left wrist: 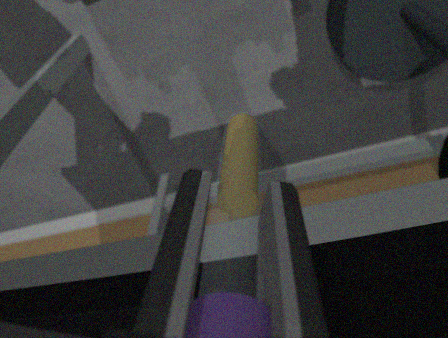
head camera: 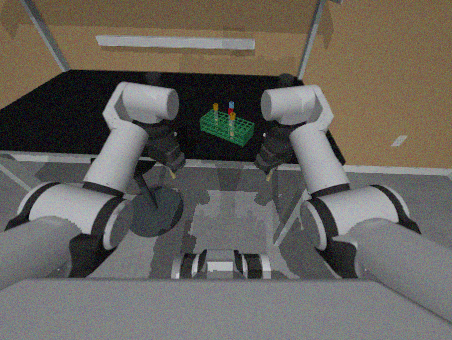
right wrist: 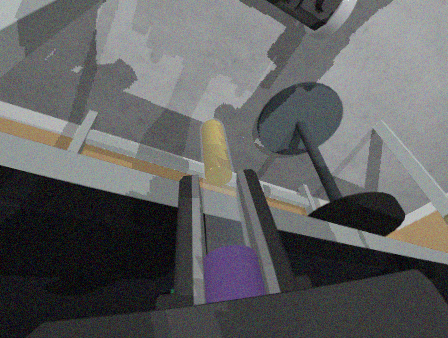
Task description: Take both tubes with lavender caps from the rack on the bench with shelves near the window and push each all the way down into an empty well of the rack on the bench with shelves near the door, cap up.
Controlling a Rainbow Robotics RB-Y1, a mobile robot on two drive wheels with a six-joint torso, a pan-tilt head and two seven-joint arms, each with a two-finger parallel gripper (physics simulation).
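Frame: origin at the robot's base, x back, y right, z up, level; metres.
Where they show: left gripper, fingertip midpoint: point(left wrist: 236, 197) point(head camera: 171, 169); right gripper, fingertip midpoint: point(head camera: 269, 171) point(right wrist: 218, 185).
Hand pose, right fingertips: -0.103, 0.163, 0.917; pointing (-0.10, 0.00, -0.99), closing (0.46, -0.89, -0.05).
Note:
Things, the pixels of their top centre, and the offset from my right fingertips, as dx, dy, dz. "spot": a spot on its surface instead. Level surfaces: height alone.
- tube with a lavender cap, surface spot: point(left wrist: 229, 316) spot: +0.013, -0.331, +0.047
- green rack, surface spot: point(head camera: 243, 142) spot: -0.127, -0.080, +0.018
- black bench, surface height: dz -0.003
- blue cap, top centre: point(head camera: 231, 102) -0.241, -0.125, +0.116
- red cap, surface spot: point(head camera: 230, 111) spot: -0.185, -0.131, +0.112
My left gripper point(head camera: 176, 166) point(left wrist: 236, 197) is shut on a tube with a lavender cap point(left wrist: 229, 316); the tube's yellow lower end sticks out past the fingertips. My right gripper point(head camera: 264, 166) point(right wrist: 218, 185) is shut on another tube with a lavender cap point(right wrist: 234, 275), its yellow end also beyond the fingertips. In the head view both tube ends point downward, near the bench's front edge. A green rack point(head camera: 243, 142) stands on the black bench point(head camera: 50, 120), between and beyond the grippers. It holds tubes with orange caps point(head camera: 215, 106) point(head camera: 232, 116), a blue cap point(head camera: 231, 104) and a red cap point(head camera: 230, 111). The other rack does not show.
A dark stool with a round base point(head camera: 162, 215) point(right wrist: 320, 110) stands at the bench's front, left in the head view; its black seat point(right wrist: 365, 212) shows in the right wrist view. Grey posts point(head camera: 311, 40) rise from the bench's back corners. A light bar point(head camera: 175, 43) runs along the back.

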